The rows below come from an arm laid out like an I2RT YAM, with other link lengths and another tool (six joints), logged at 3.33 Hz.
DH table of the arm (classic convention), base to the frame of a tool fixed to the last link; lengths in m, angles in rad. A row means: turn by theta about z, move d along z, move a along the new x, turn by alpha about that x. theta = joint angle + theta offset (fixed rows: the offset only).
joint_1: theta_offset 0; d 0.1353; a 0.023; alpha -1.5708
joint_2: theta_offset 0; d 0; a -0.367; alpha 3.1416
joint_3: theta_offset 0.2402; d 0; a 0.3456; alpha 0
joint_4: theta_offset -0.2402; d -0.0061; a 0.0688; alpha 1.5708
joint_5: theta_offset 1.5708; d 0.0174; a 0; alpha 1.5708
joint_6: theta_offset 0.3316; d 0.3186; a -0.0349; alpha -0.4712
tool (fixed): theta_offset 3.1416; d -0.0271; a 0; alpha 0
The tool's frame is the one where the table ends.
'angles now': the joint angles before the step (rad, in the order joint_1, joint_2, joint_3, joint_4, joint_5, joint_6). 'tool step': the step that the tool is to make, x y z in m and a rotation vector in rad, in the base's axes. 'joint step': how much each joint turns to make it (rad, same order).
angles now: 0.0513, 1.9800, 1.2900, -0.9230, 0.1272, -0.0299
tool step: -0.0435, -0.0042, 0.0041, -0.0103, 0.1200, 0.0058
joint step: -0.0015, -0.0004, 0.0000, -0.1198, 0.0049, -0.0069
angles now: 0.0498, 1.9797, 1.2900, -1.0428, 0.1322, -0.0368
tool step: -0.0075, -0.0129, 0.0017, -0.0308, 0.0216, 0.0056
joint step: -0.0080, 0.0000, -0.0001, -0.0217, 0.0317, -0.0083
